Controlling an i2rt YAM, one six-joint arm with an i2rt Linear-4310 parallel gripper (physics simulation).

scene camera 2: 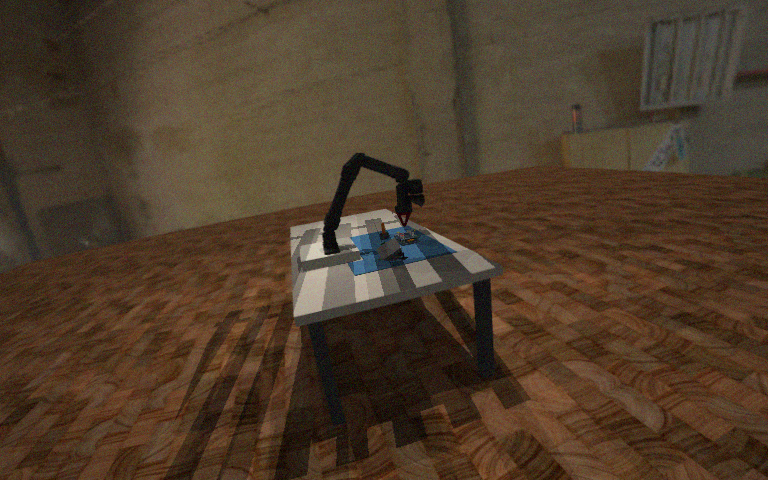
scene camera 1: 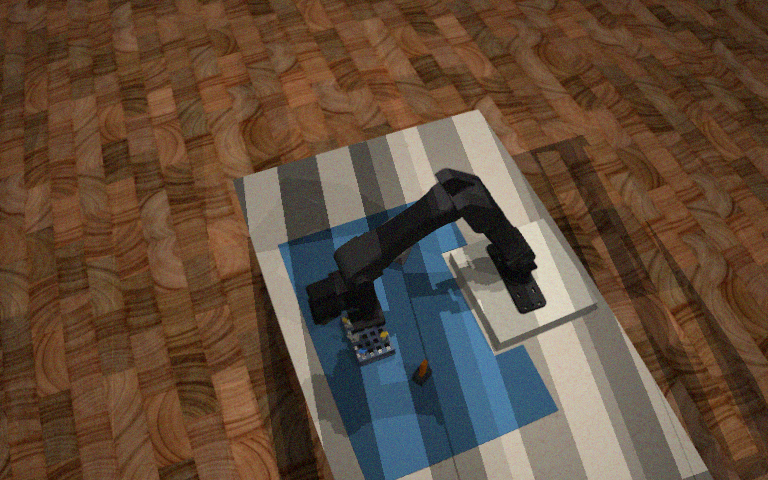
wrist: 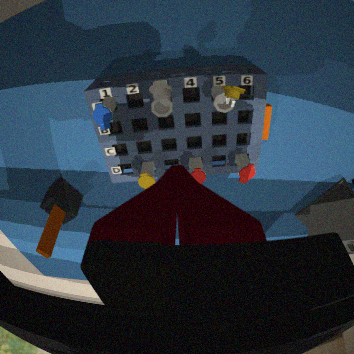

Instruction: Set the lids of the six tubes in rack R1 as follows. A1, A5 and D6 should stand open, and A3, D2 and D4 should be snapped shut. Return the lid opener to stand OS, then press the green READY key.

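Frame: origin at the arm's base, x ahead, y left, z up, level; metres.
Seen in the pictures: gripper, fingertip midpoint: [scene camera 2: 404, 226] [scene camera 1: 367, 323] [wrist: 176, 174]; arm's base at its link origin: [scene camera 2: 330, 247] [scene camera 1: 515, 276].
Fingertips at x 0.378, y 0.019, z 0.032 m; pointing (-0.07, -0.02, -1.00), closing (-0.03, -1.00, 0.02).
Note:
Pixels of each thing's middle, then the offset from my fingertips to it. "*": a spot on its surface instead. Level surfaces: height alone.
- Rack R1 at the middle of its body: [wrist: 185, 128] [scene camera 1: 364, 330] [scene camera 2: 406, 235] dy -0.008, dx +0.004, dz -0.046 m
- blue lid at the middle of its body: [wrist: 101, 115] dy +0.046, dx +0.026, dz -0.030 m
- A3 tube at a spot on its surface: [wrist: 161, 107] * dy +0.008, dx +0.025, dz -0.036 m
- A5 tube at a spot on its surface: [wrist: 224, 103] * dy -0.033, dx +0.027, dz -0.036 m
- D2's yellow lid at the middle of its body: [wrist: 145, 181] dy +0.023, dx -0.031, dz -0.030 m
- D4's red lid at the middle of its body: [wrist: 196, 176] dy -0.015, dx -0.028, dz -0.030 m
- D6's red lid at the middle of its body: [wrist: 246, 172] dy -0.054, dx -0.026, dz -0.030 m
- orange lid opener at the middle of its body: [wrist: 53, 221] [scene camera 1: 422, 370] dy +0.130, dx -0.084, dz -0.032 m
- grey box at the middle of its body: [wrist: 337, 228] [scene camera 2: 388, 248] dy -0.214, dx -0.136, dz -0.035 m
- blue mat at its surface level: dz -0.077 m
- orange strip at a spot on its surface: [wrist: 267, 122] * dy -0.074, dx +0.004, dz -0.054 m
Rack R1 [wrist: 180, 131] [scene camera 1: 378, 356] is a dark blue-grey block in front of the arm. In the wrist view the A1 tube has a blue lid [wrist: 102, 116] over its mouth. The A3 tube [wrist: 161, 107] stands open, its grey lid folded back. The A5 tube [wrist: 224, 103] stands open, its yellow lid [wrist: 233, 92] swung aside. D2's yellow lid [wrist: 146, 181], D4's red lid [wrist: 198, 176] and D6's red lid [wrist: 247, 173] look down. My gripper [wrist: 176, 174] [scene camera 2: 403, 224] is shut and empty, its tips over row D, between D2 and D4. The orange lid opener [wrist: 51, 231] [scene camera 1: 423, 367] stands in its dark stand [wrist: 61, 199].
A grey box [wrist: 330, 212] [scene camera 2: 390, 249] stands on the blue mat [scene camera 1: 475, 418], right of the rack in the wrist view; no green key shows. An orange strip [wrist: 267, 122] lies along the rack's right side. The arm's white base plate [scene camera 1: 557, 283] adjoins the mat.

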